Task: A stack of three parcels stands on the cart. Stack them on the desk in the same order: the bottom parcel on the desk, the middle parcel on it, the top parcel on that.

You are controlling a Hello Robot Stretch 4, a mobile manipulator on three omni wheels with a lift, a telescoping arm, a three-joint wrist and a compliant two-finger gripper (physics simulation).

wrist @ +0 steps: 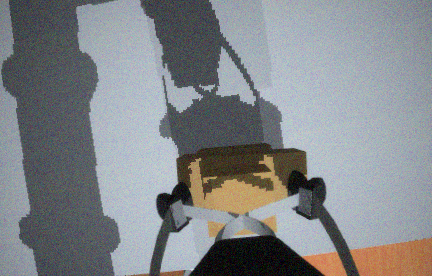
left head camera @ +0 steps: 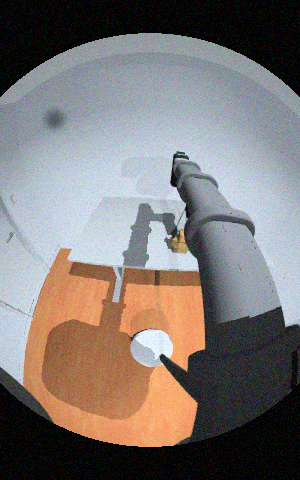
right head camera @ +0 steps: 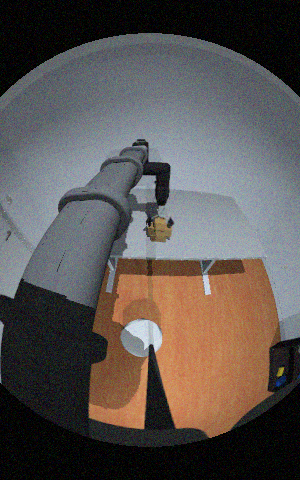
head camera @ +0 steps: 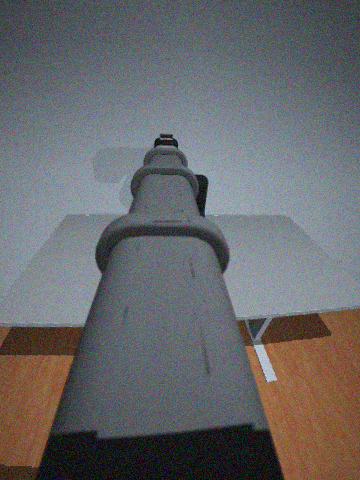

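Seen in the pictures: gripper, fingertip midpoint: (wrist: 239, 192) (left head camera: 183, 236) (right head camera: 159, 224); robot's base at its link origin: (left head camera: 150, 346) (right head camera: 142, 336).
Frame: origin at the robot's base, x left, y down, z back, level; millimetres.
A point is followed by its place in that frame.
Observation:
A stack of tan parcels (wrist: 238, 197) (right head camera: 159, 231) @(z -585, x -91, y -1005 mm) (left head camera: 178, 246) @(z -582, x -71, y -979 mm) stands on the white desk (wrist: 351, 105) @(z -678, x -254, y -923 mm) (right head camera: 214, 228) @(z -729, x -491, y -923 mm) (left head camera: 107, 232) @(z -704, x 395, y -923 mm) (head camera: 291, 266) @(z -737, x -617, y -923 mm) near its front edge. A narrower parcel lies on top of a wider one; I cannot tell whether a third is among them. My gripper (wrist: 239, 192) @(z -604, x -88, y -1038 mm) (right head camera: 159, 221) @(z -604, x -88, y -1038 mm) (left head camera: 173, 233) hangs straight down over the stack. It is open, with one finger pad at each side of the stack's top. In the head camera view the arm hides the parcels and the gripper.
The telescoping arm (head camera: 163, 300) @(z -148, x -1, y -1460 mm) reaches out over the desk. The desk's white legs (right head camera: 206, 276) stand on the wooden floor (right head camera: 214, 339) @(z 72, x -844, y 27 mm). A dark cart (right head camera: 282, 361) with small blue and yellow items stands at the far right behind me.

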